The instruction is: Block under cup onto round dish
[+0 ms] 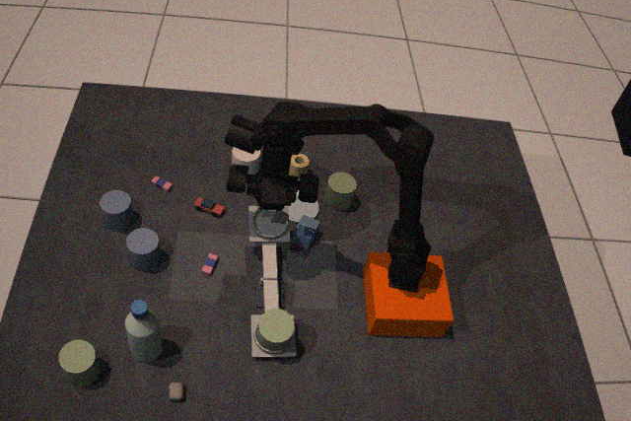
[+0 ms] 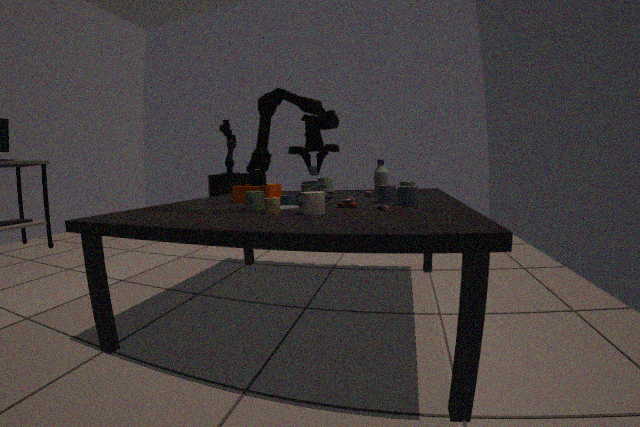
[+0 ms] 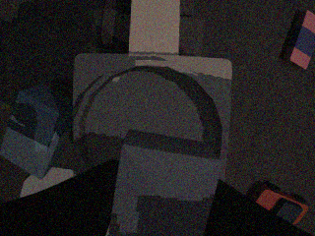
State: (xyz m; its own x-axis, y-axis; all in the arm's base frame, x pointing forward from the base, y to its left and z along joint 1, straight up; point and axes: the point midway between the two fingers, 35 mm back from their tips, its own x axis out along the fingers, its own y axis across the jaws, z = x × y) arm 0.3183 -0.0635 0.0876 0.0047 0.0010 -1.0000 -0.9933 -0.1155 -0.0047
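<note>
The pale round dish lies 13 cm to the right of my gripper tip, 12 cm below it and 6 cm behind it. Round my gripper tip: cream cylinder: 23 cm to the right, 9 cm below, 9 cm ahead; balance: 12 cm to the left, 10 cm below, 3 cm behind; grey-blue block: right at my gripper tip.
</note>
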